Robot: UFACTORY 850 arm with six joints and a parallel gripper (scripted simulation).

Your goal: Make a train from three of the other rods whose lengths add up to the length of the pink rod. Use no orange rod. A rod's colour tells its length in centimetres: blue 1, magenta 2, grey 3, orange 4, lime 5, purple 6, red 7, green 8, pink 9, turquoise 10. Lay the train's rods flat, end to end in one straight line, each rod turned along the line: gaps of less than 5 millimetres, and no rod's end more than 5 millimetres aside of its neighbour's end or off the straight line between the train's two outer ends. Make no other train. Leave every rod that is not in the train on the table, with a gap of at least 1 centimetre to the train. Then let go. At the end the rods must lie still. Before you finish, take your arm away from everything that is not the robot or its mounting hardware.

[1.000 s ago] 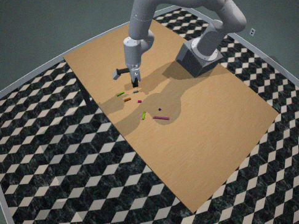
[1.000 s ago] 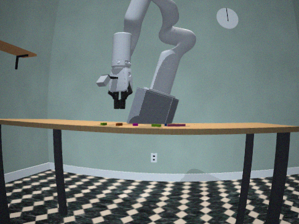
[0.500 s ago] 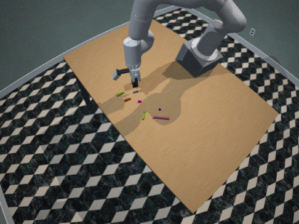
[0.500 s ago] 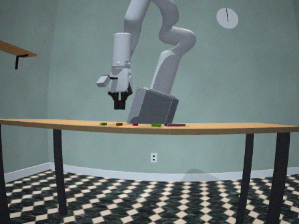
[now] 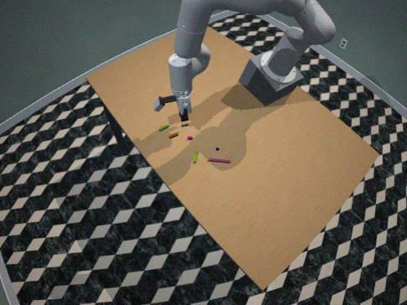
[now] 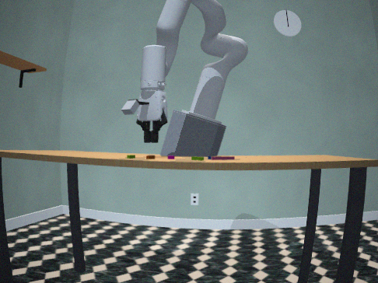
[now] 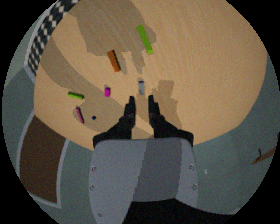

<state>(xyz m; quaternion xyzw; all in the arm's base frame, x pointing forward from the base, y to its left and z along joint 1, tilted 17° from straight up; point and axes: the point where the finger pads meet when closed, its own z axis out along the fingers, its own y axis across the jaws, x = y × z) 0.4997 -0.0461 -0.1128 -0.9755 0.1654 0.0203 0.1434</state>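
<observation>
Right now my hand is 70 mm above the grey rod. From my hand the other things lie so: magenta rod: 80 mm to the left, 70 mm below, 20 mm ahead; then orange rod: 70 mm below, 70 mm ahead, 20 mm to the left; then blue rod: 190 mm to the left, 70 mm below, 40 mm behind.
</observation>
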